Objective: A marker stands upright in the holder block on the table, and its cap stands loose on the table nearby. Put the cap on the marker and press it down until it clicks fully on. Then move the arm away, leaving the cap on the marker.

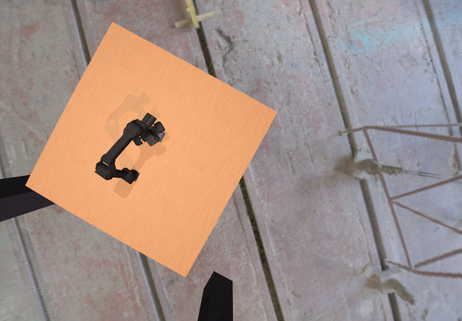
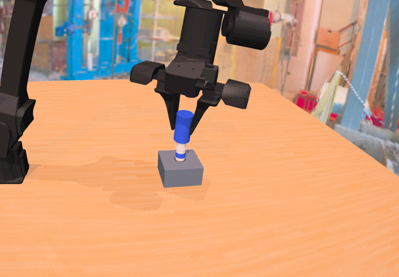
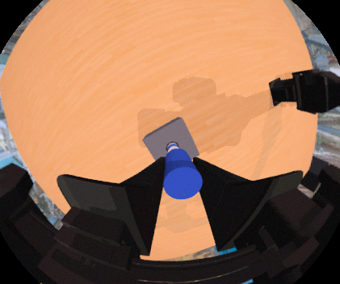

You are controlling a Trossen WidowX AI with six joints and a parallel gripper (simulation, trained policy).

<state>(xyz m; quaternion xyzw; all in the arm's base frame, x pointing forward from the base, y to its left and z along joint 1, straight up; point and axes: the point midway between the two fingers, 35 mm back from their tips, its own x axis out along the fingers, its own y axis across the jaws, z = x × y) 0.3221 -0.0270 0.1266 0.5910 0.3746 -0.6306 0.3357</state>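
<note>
Now: the blue cap 1 cm above my gripper tip. Also, from my gripper tip: grey holder block 1 cm to the left, 7 cm below.
</note>
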